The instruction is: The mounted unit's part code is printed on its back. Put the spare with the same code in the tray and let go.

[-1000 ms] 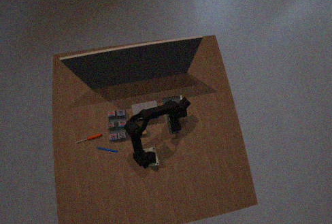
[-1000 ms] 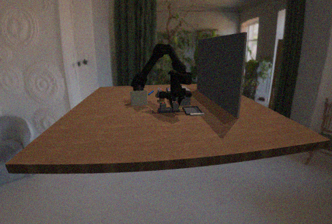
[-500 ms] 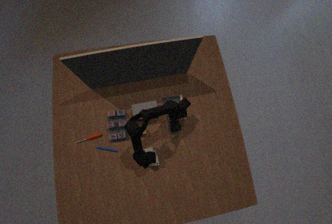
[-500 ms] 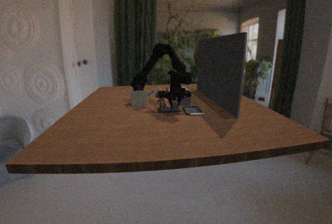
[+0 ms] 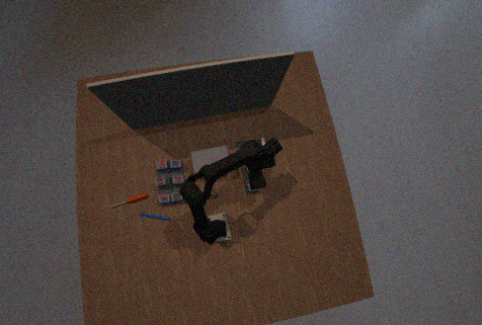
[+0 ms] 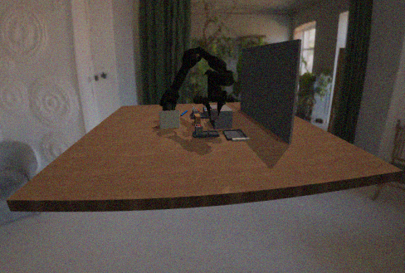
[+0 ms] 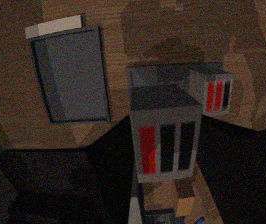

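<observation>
The dark flat tray is 10 cm ahead of my gripper tip, 9 cm below it and 1 cm to the right of it. Also, from my gripper tip: mounted unit (18 cm to the left, 5 cm ahead, 4 cm below); small tan block (21 cm to the left, 8 cm behind, 7 cm below); grey spare module (2 cm above).
</observation>
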